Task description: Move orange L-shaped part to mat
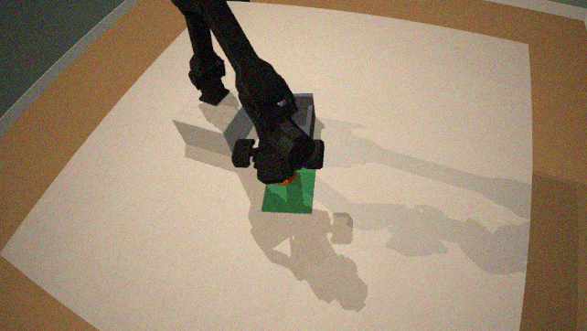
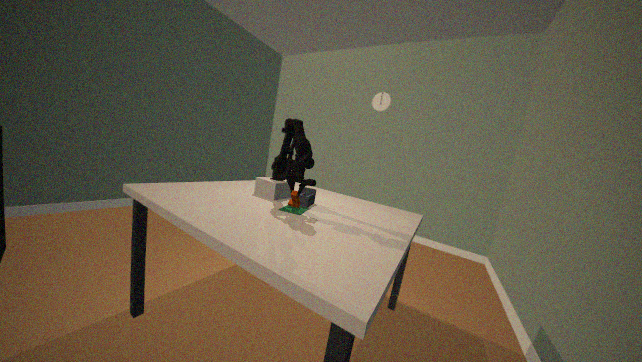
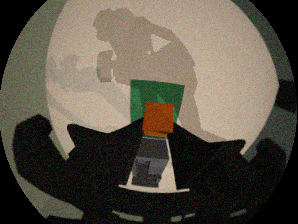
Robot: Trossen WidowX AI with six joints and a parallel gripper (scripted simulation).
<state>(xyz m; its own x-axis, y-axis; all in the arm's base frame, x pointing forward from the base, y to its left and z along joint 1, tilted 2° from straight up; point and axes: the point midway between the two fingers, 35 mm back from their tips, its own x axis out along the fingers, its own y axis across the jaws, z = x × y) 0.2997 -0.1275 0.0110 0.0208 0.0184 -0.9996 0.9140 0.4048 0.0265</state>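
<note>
Now: the orange L-shaped part 3 cm below my gripper tip, 3 cm behind it and 2 cm to the left of it. Round my gripper tip: green mat 9 cm below, 2 cm to the left, 1 cm behind.
</note>
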